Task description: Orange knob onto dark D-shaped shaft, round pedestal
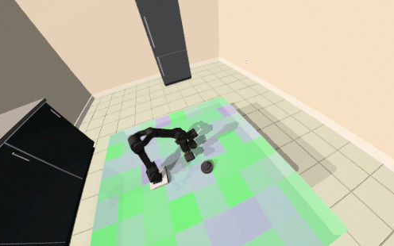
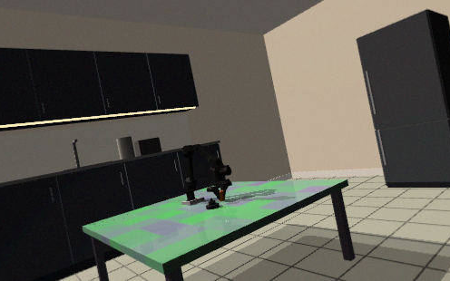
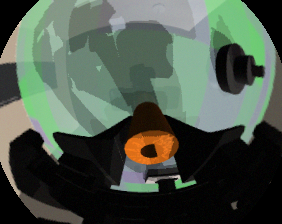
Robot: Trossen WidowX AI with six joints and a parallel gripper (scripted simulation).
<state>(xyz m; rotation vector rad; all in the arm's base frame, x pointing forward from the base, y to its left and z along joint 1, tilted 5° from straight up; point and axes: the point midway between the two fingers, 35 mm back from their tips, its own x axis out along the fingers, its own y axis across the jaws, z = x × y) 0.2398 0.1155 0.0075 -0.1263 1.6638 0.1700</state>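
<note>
My gripper tip is now 11 cm short of the dark round pedestal, 14 cm to the left of it and 2 cm below it. Also, from my gripper tip: orange knob: 2 cm above.
</note>
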